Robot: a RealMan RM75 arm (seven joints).
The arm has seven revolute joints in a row. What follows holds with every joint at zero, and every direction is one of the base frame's.
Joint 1 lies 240.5 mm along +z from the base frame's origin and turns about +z.
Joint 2 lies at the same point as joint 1 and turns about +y.
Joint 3 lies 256 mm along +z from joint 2 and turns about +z.
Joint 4 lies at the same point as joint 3 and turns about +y.
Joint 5 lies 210 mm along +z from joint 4 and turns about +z.
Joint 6 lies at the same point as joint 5 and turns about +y.
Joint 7 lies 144 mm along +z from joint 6 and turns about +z.
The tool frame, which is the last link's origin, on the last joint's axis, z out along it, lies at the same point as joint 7; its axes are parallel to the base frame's.
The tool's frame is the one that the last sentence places.
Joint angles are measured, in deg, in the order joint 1, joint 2, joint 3, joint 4, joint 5, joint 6, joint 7. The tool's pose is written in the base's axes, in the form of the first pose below.
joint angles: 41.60, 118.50, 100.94, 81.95, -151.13, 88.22, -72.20
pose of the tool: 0.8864 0.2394 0.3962 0.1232; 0.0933 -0.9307 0.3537 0.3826; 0.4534 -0.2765 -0.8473 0.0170; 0 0 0 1
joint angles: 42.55, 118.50, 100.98, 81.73, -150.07, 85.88, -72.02
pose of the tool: 0.8973 0.2603 0.3564 0.1126; 0.1128 -0.9160 0.3849 0.3886; 0.4267 -0.3052 -0.8513 0.0161; 0 0 0 1
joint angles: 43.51, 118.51, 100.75, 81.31, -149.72, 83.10, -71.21
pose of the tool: 0.9055 0.2744 0.3237 0.1030; 0.1216 -0.8987 0.4215 0.3954; 0.4066 -0.3423 -0.8471 0.0152; 0 0 0 1
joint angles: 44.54, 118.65, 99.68, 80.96, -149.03, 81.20, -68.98
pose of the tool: 0.9166 0.2690 0.2958 0.0919; 0.1211 -0.8918 0.4359 0.3981; 0.3811 -0.3637 -0.8500 0.0101; 0 0 0 1
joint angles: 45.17, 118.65, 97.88, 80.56, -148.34, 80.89, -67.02
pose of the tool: 0.9196 0.2615 0.2930 0.0860; 0.1213 -0.8988 0.4213 0.3958; 0.3735 -0.3519 -0.8583 0.0026; 0 0 0 1
